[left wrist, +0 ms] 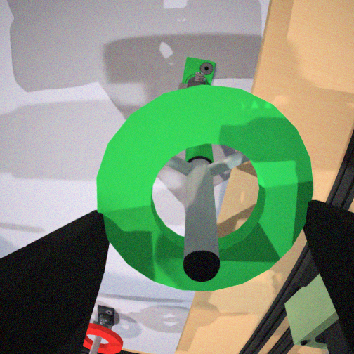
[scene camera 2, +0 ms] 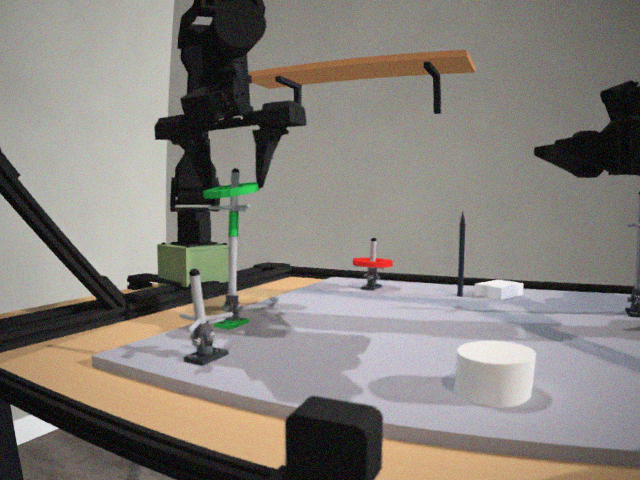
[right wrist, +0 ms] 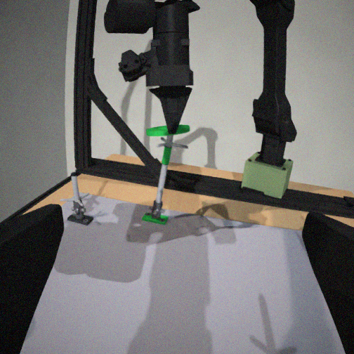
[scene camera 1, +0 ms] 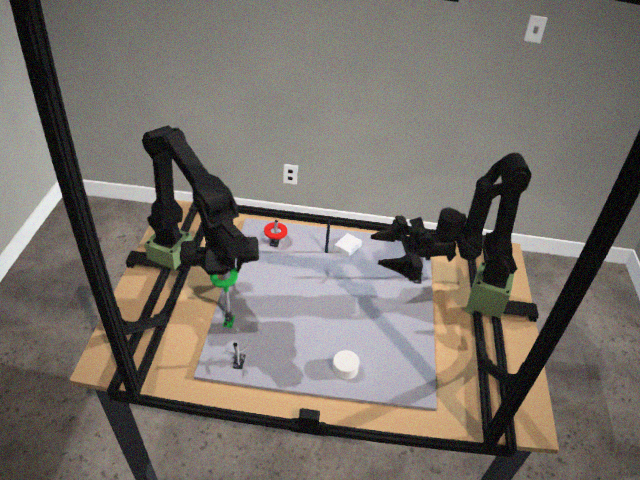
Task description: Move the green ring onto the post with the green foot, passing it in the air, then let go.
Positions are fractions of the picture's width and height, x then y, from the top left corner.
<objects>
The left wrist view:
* my left gripper: 0.59,0.62
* green ring: 0.43,0.39
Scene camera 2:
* my left gripper: 0.36,0.39
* my right gripper: 0.85,0.31
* white block: 0.78,0.60
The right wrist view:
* my left gripper: 0.49,0.37
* my right gripper: 0.53,0.63
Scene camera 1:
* my right gripper: 0.59,0.52
</objects>
